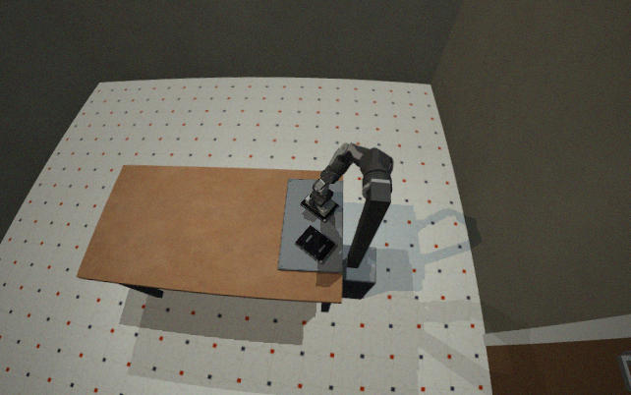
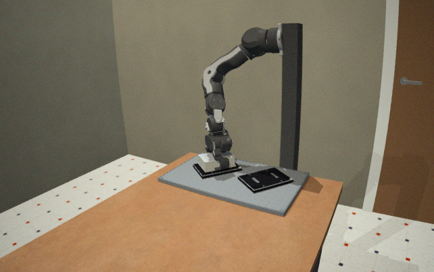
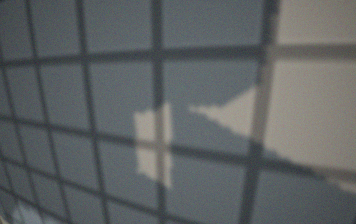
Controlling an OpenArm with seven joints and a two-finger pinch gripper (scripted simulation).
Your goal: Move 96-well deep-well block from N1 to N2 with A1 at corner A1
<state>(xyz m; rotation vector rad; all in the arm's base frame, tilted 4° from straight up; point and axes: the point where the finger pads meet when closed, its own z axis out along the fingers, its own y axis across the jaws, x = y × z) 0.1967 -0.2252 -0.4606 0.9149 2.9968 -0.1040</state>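
The deep-well block is 20 mm above my hand. Round my hand: plate nest N1 (210 mm to the left, 10 mm below); then A1 label (30 mm behind, 300 mm to the left, 10 mm below); then plate nest N2 (10 mm below).
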